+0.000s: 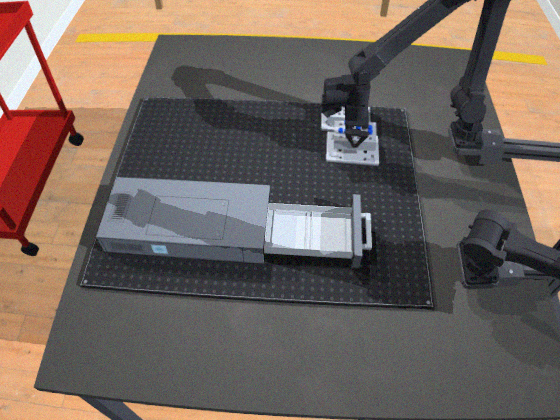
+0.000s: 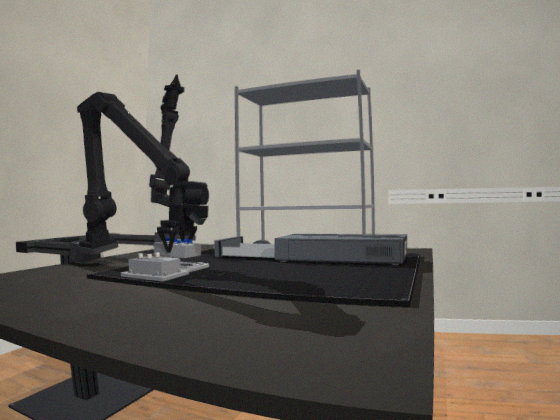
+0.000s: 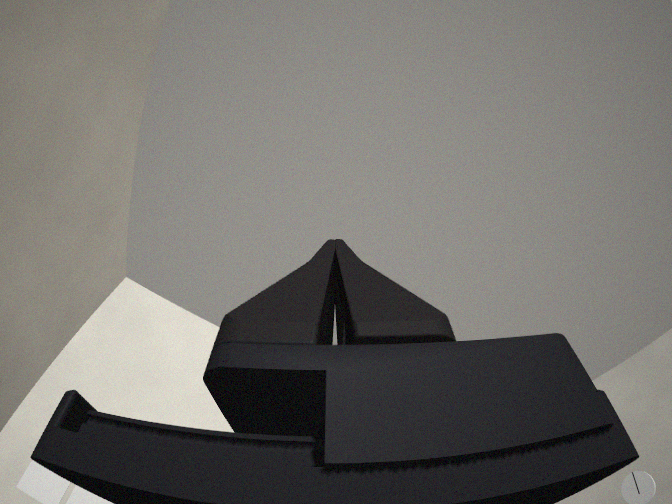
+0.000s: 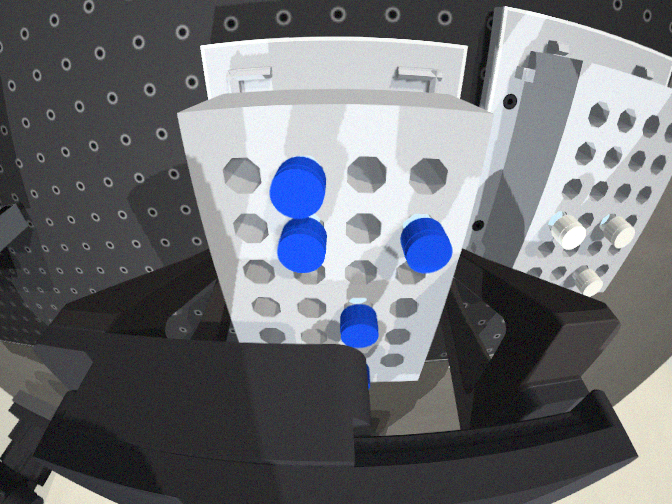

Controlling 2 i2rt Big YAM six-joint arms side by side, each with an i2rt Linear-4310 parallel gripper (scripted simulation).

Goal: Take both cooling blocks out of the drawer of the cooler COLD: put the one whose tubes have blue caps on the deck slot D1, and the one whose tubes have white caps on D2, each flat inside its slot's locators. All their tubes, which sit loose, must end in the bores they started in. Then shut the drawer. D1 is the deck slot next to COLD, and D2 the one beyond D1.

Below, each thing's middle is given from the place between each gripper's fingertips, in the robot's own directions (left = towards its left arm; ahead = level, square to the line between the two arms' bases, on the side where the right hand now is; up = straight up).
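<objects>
I find the slot D1 [image 4: 328, 64] 60 mm below my right hand. My left hand is 93 cm above the slot D1, 61 cm short of it and 65 cm to the left of it. Going by its middle, the slot D1 is nearer to my right hand than to my left hand.
</objects>
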